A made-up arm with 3 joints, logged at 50 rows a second.
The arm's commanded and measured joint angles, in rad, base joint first. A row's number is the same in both.
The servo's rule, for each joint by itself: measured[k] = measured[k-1] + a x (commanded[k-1-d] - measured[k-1]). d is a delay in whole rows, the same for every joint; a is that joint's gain. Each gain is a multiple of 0.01, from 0.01 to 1. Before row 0 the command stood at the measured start. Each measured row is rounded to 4 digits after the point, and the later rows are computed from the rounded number. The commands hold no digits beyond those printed.
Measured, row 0:
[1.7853, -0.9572, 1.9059]
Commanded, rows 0 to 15:
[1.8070, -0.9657, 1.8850]
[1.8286, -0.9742, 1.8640]
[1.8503, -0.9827, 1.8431]
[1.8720, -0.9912, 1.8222]
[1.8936, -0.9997, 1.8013]
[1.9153, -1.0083, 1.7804]
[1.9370, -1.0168, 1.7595]
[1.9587, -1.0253, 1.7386]
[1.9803, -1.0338, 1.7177]
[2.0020, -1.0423, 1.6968]
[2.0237, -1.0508, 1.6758]
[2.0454, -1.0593, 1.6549]
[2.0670, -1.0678, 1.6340]
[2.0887, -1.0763, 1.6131]
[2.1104, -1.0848, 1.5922]
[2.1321, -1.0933, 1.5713]
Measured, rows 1 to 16:
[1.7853, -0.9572, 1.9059]
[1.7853, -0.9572, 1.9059]
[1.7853, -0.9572, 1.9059]
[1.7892, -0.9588, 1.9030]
[1.7963, -0.9617, 1.8975]
[1.8060, -0.9657, 1.8899]
[1.8179, -0.9705, 1.8804]
[1.8315, -0.9760, 1.8693]
[1.8466, -0.9821, 1.8569]
[1.8629, -0.9887, 1.8433]
[1.8801, -0.9957, 1.8286]
[1.8981, -1.0029, 1.8131]
[1.9168, -1.0104, 1.7968]
[1.9360, -1.0181, 1.7799]
[1.9557, -1.0259, 1.7624]
[1.9757, -1.0339, 1.7444]
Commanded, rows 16 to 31:
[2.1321, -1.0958, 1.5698]
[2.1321, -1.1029, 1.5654]
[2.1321, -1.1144, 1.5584]
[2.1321, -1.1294, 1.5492]
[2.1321, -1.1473, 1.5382]
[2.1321, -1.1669, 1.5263]
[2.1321, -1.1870, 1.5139]
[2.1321, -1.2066, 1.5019]
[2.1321, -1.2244, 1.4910]
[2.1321, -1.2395, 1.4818]
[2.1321, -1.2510, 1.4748]
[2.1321, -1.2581, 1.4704]
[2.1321, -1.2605, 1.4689]
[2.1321, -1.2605, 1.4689]
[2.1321, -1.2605, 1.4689]
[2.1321, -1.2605, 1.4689]
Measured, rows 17 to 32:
[1.9960, -1.0420, 1.7260]
[2.0166, -1.0501, 1.7073]
[2.0374, -1.0583, 1.6883]
[2.0544, -1.0654, 1.6717]
[2.0684, -1.0725, 1.6568]
[2.0799, -1.0805, 1.6430]
[2.0893, -1.0898, 1.6299]
[2.0970, -1.1007, 1.6171]
[2.1033, -1.1133, 1.6044]
[2.1085, -1.1273, 1.5917]
[2.1127, -1.1424, 1.5791]
[2.1162, -1.1580, 1.5668]
[2.1191, -1.1735, 1.5549]
[2.1214, -1.1882, 1.5437]
[2.1233, -1.2015, 1.5334]
[2.1249, -1.2127, 1.5244]

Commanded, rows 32 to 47:
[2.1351, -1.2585, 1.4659]
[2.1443, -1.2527, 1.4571]
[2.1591, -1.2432, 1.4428]
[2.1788, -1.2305, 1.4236]
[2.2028, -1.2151, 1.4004]
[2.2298, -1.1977, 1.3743]
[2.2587, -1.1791, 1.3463]
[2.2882, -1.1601, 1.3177]
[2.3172, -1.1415, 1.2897]
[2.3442, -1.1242, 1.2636]
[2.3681, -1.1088, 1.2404]
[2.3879, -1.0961, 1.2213]
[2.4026, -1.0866, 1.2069]
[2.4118, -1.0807, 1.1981]
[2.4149, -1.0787, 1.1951]
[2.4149, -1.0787, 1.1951]
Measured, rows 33 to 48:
[2.1262, -1.2218, 1.5166]
[2.1273, -1.2292, 1.5099]
[2.1282, -1.2351, 1.5042]
[2.1294, -1.2395, 1.4988]
[2.1321, -1.2420, 1.4930]
[2.1370, -1.2422, 1.4860]
[2.1445, -1.2400, 1.4773]
[2.1550, -1.2353, 1.4665]
[2.1685, -1.2282, 1.4536]
[2.1847, -1.2189, 1.4386]
[2.2033, -1.2077, 1.4217]
[2.2238, -1.1951, 1.4032]
[2.2455, -1.1816, 1.3837]
[2.2676, -1.1678, 1.3636]
[2.2893, -1.1542, 1.3437]
[2.3097, -1.1414, 1.3245]

